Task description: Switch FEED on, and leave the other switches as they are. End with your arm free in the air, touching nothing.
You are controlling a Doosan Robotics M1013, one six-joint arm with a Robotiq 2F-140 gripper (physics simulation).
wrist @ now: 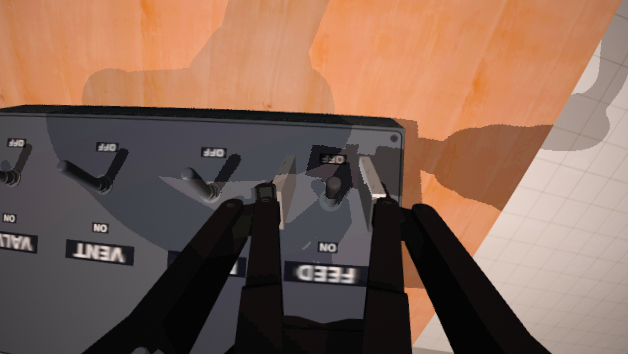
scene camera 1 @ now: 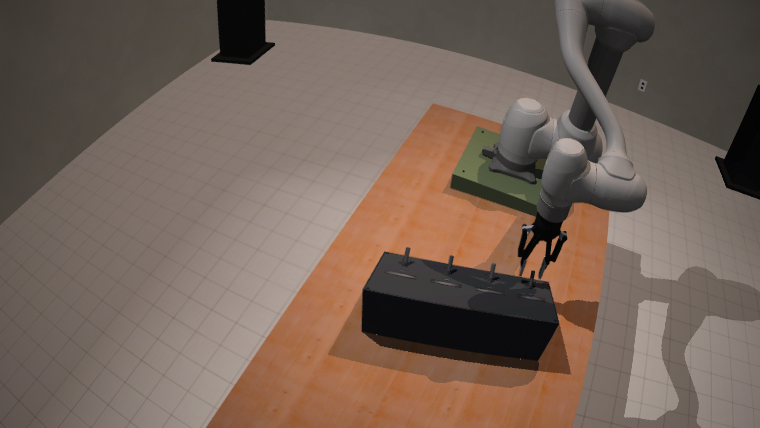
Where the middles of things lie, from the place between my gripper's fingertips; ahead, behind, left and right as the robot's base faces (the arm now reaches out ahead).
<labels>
My gripper is now 17 cm to the left of the dark switch box (scene camera 1: 420, 301), 12 cm short of it and 3 cm above it.
</labels>
